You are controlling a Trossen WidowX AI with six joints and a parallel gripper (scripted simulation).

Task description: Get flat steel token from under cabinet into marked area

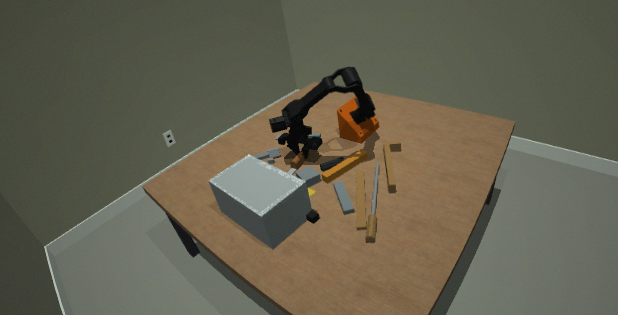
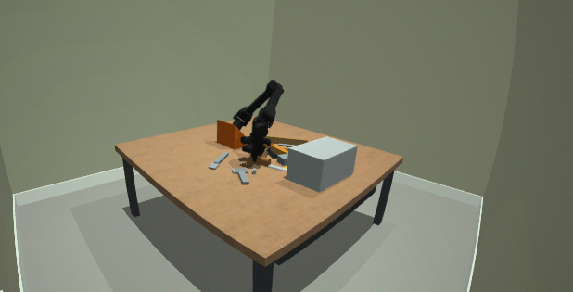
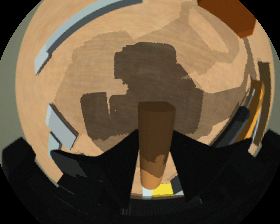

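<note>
Right now my gripper tip is 13 cm to the right of the grey block, 8 cm short of it and 1 cm below it. From my gripper tip the other things lie so: wooden stick (36 cm to the left, 4 cm ahead); then orange bar (20 cm to the left, 6 cm behind, 1 cm above); then grey t-piece (16 cm to the right, 9 cm ahead).
</note>
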